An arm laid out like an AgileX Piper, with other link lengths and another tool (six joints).
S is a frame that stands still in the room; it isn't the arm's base.
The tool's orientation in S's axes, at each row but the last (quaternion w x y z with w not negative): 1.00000, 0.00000, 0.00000, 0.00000; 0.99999, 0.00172, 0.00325, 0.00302; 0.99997, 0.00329, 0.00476, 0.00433; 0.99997, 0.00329, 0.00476, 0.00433; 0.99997, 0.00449, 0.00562, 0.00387; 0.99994, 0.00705, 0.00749, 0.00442; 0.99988, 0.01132, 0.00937, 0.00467; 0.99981, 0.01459, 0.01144, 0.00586; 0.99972, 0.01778, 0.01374, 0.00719; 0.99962, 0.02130, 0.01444, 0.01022; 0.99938, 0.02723, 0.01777, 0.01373
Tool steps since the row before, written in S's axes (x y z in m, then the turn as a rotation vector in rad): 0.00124, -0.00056, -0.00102, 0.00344, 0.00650, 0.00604; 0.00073, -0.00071, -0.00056, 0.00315, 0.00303, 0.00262; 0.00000, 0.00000, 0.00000, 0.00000, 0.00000, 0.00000; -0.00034, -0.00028, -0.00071, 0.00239, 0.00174, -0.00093; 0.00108, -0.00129, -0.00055, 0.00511, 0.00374, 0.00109; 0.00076, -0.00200, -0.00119, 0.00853, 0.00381, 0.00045; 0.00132, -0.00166, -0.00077, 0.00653, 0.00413, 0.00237; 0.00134, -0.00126, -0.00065, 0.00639, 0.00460, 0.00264; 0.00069, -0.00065, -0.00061, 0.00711, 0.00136, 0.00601; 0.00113, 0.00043, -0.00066, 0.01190, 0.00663, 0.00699; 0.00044, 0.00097, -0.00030, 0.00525, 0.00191, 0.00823
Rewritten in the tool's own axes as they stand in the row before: 0.00124, -0.00056, -0.00102, 0.00344, 0.00650, 0.00604; 0.00073, -0.00072, -0.00055, 0.00315, 0.00302, 0.00263; 0.00000, 0.00000, 0.00000, 0.00000, 0.00000, 0.00000; -0.00034, -0.00028, -0.00071, 0.00241, 0.00171, -0.00092; 0.00108, -0.00130, -0.00053, 0.00513, 0.00371, 0.00111; 0.00076, -0.00202, -0.00115, 0.00856, 0.00374, 0.00052; 0.00132, -0.00169, -0.00071, 0.00652, 0.00412, 0.00240; 0.00134, -0.00129, -0.00058, 0.00638, 0.00460, 0.00265; 0.00070, -0.00068, -0.00057, 0.00696, 0.00148, 0.00615; 0.00116, 0.00038, -0.00064, 0.01183, 0.00669, 0.00705; 0.00048, 0.00094, -0.00034, 0.00501, 0.00222, 0.00830
